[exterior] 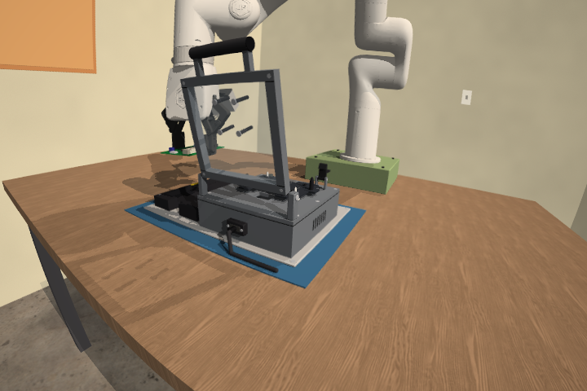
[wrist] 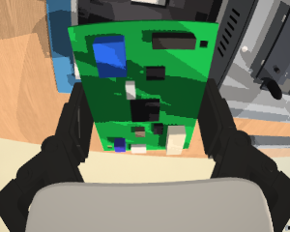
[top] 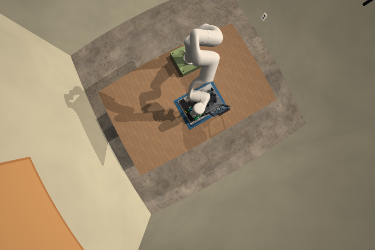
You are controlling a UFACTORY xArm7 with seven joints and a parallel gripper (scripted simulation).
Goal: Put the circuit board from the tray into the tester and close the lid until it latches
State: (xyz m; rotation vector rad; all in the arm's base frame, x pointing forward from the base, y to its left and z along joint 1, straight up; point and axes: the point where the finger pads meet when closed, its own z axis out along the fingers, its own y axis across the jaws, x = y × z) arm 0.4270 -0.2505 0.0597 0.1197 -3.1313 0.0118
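Right now my hand is right at the green circuit board. From my hand the other things lie so: latch hook 24 cm to the left, 8 cm behind, 4 cm below; then tester lid 16 cm to the left, 10 cm ahead, 6 cm above.
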